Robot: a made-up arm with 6 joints. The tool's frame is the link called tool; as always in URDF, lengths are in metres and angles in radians. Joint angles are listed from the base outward.
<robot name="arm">
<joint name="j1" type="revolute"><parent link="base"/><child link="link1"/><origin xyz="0 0 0.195" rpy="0 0 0"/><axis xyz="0 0 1"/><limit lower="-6.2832" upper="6.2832"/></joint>
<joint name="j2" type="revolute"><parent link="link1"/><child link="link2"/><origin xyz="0 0.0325 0" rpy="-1.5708 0 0"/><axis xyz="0 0 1"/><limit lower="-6.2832" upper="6.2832"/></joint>
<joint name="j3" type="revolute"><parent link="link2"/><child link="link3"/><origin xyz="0 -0.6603 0" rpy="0 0 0"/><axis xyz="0 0 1"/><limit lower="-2.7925" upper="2.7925"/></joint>
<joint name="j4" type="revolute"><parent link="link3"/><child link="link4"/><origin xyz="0 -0.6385 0" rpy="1.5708 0 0"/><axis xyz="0 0 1"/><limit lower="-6.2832" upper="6.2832"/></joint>
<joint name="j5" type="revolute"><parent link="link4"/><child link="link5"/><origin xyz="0 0 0" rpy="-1.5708 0 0"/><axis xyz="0 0 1"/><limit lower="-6.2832" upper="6.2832"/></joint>
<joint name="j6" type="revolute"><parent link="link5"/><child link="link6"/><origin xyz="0 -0.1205 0" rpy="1.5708 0 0"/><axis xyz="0 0 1"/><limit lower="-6.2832" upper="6.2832"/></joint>
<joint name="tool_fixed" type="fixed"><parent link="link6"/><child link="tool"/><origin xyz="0 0 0" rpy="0 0 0"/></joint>
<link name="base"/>
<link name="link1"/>
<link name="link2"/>
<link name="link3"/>
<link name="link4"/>
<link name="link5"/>
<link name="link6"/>
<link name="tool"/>
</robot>
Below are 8 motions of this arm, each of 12 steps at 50 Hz.
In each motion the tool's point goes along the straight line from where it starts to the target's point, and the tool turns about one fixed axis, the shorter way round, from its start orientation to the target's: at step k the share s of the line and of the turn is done. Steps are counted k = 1, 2, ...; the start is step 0. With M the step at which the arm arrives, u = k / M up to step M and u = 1 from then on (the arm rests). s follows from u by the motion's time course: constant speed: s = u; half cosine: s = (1 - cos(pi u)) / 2; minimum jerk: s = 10 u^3 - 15 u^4 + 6 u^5.
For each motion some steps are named. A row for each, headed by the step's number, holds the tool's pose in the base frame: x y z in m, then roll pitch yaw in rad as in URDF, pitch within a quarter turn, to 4 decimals.
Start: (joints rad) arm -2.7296 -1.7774 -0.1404 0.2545 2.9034 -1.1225
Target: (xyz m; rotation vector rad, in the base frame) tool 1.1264 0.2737 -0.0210 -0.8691 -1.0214 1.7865
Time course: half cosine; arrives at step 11
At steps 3, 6, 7, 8, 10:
3: 1.0764 0.3969 -0.0797 -1.0133 0.1388 2.1103
6: 1.1005 0.3375 -0.0514 -1.0719 0.1431 2.0356
7: 1.1087 0.3172 -0.0417 -1.0920 0.1435 2.0099
8: 1.1160 0.2994 -0.0332 -1.1097 0.1435 1.9874
10: 1.1252 0.2767 -0.0224 -1.1322 0.1429 1.9588

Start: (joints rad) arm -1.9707 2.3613 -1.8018 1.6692 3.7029 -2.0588
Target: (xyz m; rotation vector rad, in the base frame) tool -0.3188 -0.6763 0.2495 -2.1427 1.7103 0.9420
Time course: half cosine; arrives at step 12
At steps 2, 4, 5, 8, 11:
2: -0.3224 -0.6824 0.1819 2.9849 0.7141 -1.2882
4: -0.3217 -0.6812 0.1952 2.9642 0.7049 -1.3182
5: -0.3212 -0.6804 0.2039 2.9508 0.6986 -1.3377
8: -0.3198 -0.6779 0.2314 2.9103 0.6774 -1.3977
11: -0.3189 -0.6764 0.2483 2.8866 0.6636 -1.4334

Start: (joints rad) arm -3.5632 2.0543 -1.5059 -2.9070 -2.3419 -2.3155
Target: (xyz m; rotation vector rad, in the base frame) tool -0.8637 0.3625 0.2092 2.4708 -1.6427 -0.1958
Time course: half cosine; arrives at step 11
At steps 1, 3, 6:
1: -0.8837 0.3394 0.3152 2.8660 0.0848 -1.0767
3: -0.8806 0.3430 0.2987 2.8753 0.0737 -1.0917
6: -0.8725 0.3524 0.2556 2.9004 0.0455 -1.1316

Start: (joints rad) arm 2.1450 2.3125 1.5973 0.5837 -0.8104 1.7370
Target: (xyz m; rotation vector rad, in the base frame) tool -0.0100 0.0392 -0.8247 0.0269 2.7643 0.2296
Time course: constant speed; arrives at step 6
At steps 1, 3, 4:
1: -0.0079 0.0401 -0.8213 2.9479 0.3655 3.0948
3: -0.0087 0.0397 -0.8226 2.9552 0.3651 3.0928
4: -0.0092 0.0396 -0.8233 2.9589 0.3650 3.0918

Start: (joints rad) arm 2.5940 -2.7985 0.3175 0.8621 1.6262 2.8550
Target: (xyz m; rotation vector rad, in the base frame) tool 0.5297 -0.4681 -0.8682 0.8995 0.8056 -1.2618
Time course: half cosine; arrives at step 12
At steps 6, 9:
6: 0.5193 -0.4618 -0.8729 0.3748 1.0777 -1.1331
9: 0.5267 -0.4662 -0.8696 0.2933 1.0944 -1.2247

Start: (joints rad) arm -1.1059 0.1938 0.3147 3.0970 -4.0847 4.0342
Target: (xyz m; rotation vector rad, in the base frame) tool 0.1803 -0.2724 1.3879 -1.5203 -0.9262 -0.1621
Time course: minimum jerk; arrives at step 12
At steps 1, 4, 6, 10, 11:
1: 0.1757 -0.2682 1.3863 -1.7219 -0.6508 0.5205
4: 0.1767 -0.2690 1.3866 -1.7442 -0.6497 0.5355
6: 0.1780 -0.2703 1.3871 -1.7758 -0.6478 0.5565
10: 0.1801 -0.2722 1.3878 -1.8262 -0.6435 0.5900
11: 0.1803 -0.2724 1.3879 -1.8294 -0.6432 0.5922

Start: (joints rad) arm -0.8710 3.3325 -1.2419 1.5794 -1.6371 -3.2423
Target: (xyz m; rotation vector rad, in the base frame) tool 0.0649 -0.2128 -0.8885 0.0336 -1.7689 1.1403
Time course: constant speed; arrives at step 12
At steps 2, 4, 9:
2: 0.1811 -0.3512 -0.7876 -1.5553 -0.6558 2.2240
4: 0.1578 -0.3235 -0.8078 -1.5731 -0.6914 2.2592
9: 0.0998 -0.2543 -0.8582 -1.6277 -0.7780 2.3561

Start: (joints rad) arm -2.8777 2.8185 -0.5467 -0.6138 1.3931 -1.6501
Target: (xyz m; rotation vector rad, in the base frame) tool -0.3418 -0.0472 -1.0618 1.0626 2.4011 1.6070
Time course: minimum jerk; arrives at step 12
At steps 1, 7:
1: -0.6366 -0.1349 -0.9315 2.4863 -0.4082 2.3323
7: -0.4445 -0.0777 -1.0164 2.2103 -0.3554 2.4454

